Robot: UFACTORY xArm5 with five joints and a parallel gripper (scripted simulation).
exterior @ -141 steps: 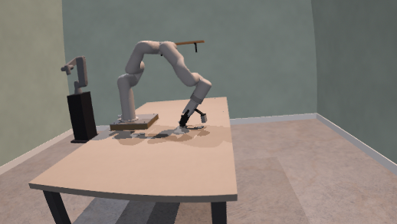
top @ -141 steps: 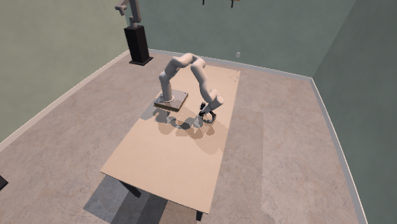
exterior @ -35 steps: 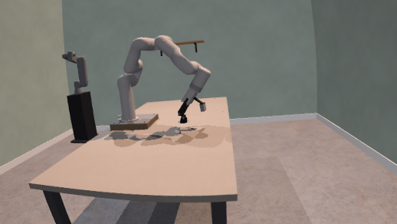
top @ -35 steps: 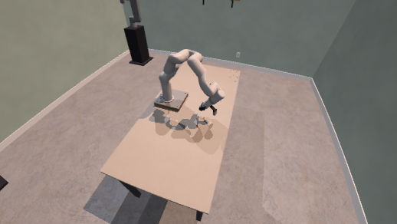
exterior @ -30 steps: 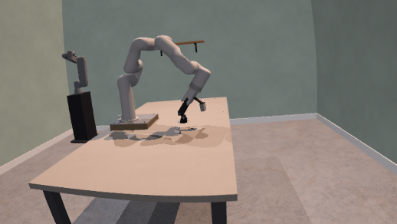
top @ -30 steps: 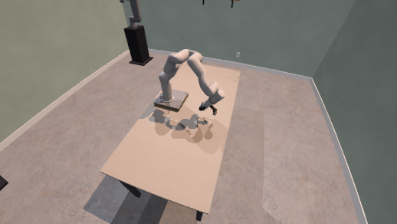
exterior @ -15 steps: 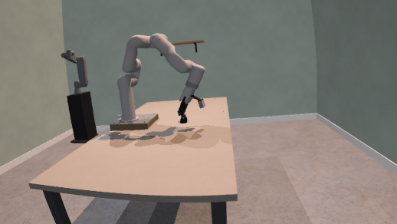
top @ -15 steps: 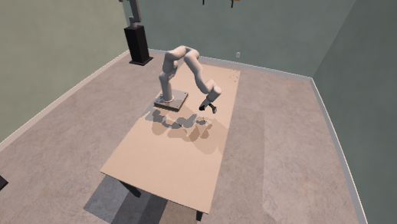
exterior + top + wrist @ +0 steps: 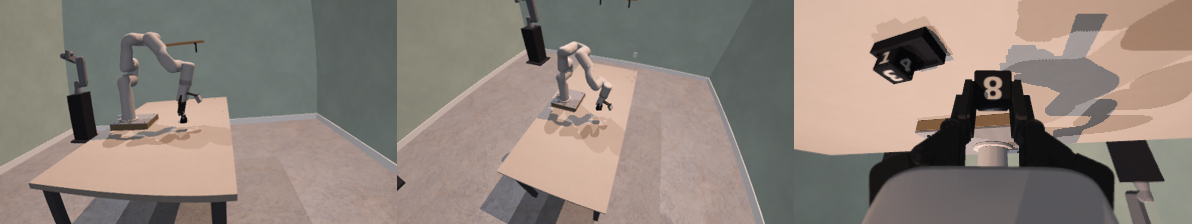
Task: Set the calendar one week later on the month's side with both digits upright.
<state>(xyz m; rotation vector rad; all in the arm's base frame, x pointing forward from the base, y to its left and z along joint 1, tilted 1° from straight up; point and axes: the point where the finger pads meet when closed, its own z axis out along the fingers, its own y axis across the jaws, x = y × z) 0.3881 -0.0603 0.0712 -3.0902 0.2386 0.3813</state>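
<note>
Now: the black calendar tray 11 cm to the left of my hand, 10 cm below it and 2 cm behind it. From my hand the other things lie so: black cube 2 cm below, 1 cm behind.
</note>
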